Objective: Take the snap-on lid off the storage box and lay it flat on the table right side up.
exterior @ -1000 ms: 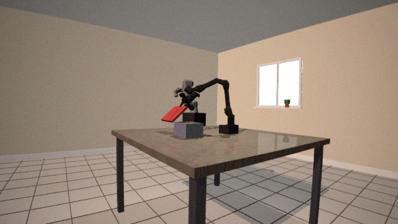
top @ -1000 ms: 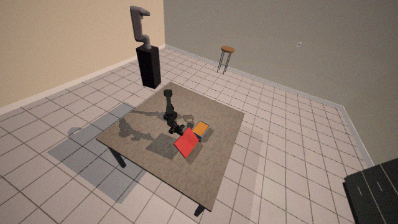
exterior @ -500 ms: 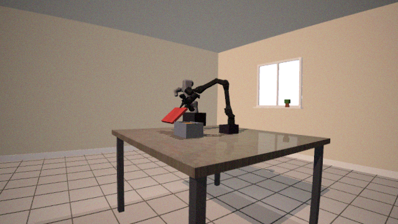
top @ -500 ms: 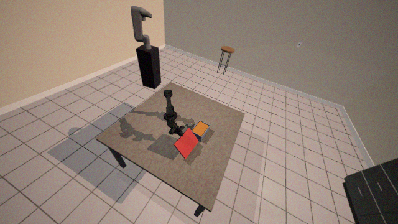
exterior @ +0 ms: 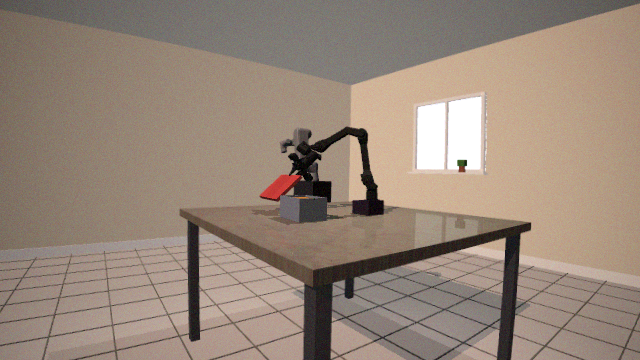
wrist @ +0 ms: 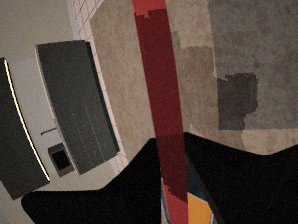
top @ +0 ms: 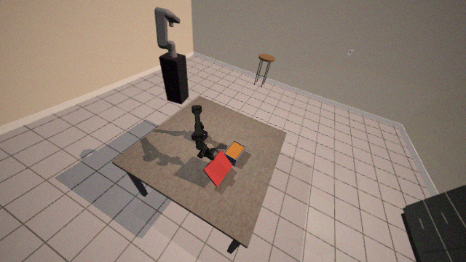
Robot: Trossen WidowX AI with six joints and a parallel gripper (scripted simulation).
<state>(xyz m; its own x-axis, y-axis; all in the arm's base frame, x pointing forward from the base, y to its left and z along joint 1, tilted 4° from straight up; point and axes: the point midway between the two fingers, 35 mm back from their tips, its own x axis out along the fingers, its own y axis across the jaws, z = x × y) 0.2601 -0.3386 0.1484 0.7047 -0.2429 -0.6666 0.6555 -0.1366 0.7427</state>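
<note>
Now: the red lid 60 mm ahead of my gripper tip, 50 mm below it and 20 mm to the right of it. Also, from my gripper tip: grey-blue storage box (240 mm to the left, 140 mm below, 140 mm ahead).
</note>
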